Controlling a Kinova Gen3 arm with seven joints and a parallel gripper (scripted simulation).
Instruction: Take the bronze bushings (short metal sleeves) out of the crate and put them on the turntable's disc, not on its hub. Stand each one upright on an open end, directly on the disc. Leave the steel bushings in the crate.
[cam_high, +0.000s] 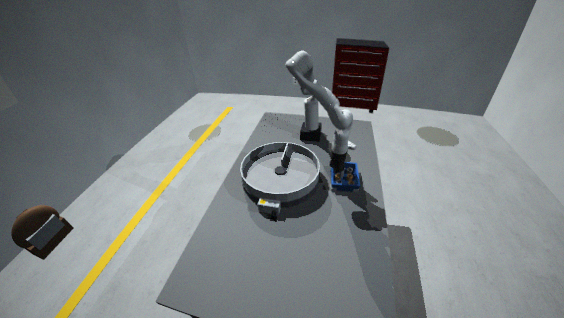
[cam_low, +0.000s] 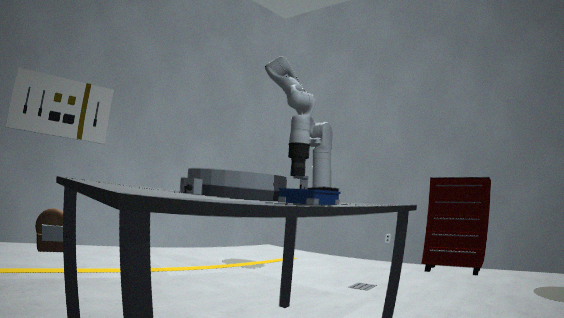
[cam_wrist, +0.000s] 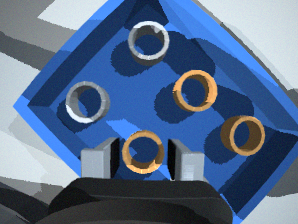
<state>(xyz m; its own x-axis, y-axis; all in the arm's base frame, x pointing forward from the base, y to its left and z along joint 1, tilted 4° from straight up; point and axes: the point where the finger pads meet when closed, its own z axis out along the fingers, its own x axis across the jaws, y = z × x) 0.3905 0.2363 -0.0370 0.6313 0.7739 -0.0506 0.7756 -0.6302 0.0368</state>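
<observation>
My gripper is now 10 mm past the blue crate, 30 mm to the right of it and 30 mm above it. From my hand the other things lie so: turntable (80 mm ahead, 310 mm to the right).
</observation>
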